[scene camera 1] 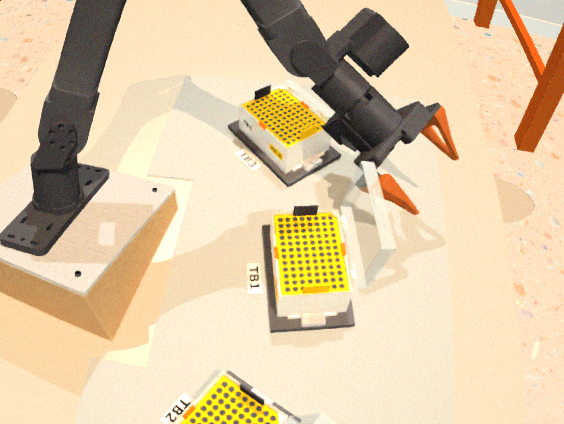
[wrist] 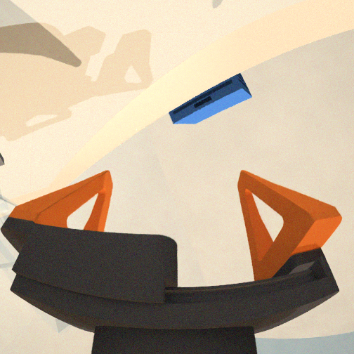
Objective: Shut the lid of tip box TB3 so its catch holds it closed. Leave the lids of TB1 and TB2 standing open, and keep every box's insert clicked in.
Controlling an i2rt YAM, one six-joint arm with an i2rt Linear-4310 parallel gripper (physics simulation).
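Where they show: gripper, fingertip midpoint: (scene camera 1: 437, 186); arm's base, origin of the base link: (scene camera 1: 58, 207).
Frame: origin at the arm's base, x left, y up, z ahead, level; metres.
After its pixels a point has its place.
Tip box TB3 (scene camera 1: 310, 145) {x 0.215, y -0.041, z 0.299 m} stands on a dark base at the back, its yellow insert (scene camera 1: 282, 115) {x 0.253, y -0.025, z 0.250 m} level in the box. Its lid is not over the insert; the arm hides most of the hinge side. TB1 (scene camera 1: 312, 302) {x -0.036, y -0.041, z 0.341 m} stands in the middle with its yellow insert (scene camera 1: 310, 252) {x 0.022, y -0.025, z 0.328 m} level and its clear lid (scene camera 1: 382, 215) {x 0.023, y 0.066, z 0.398 m} standing open on the right. TB2 (scene camera 1: 227, 405) {x -0.186, y -0.024, z 0.275 m} is cut off by the bottom edge; its yellow insert partly shows. My gripper (scene camera 1: 436, 186) {x 0.132, y 0.012, z 0.476 m} (wrist: 174, 177) is open and empty, right of TB3 and near the far end of TB1's lid. Whether they touch is unclear.
A blue object (wrist: 212, 102) lies beyond the fingers in the wrist view. The arm's base stands on a wooden block (scene camera 1: 135, 250) {x -0.023, y -0.025, z 0.119 m} at the left. An orange frame (scene camera 1: 542, 95) stands at the right. The arm's wrist hangs beside and partly over TB3's right side.
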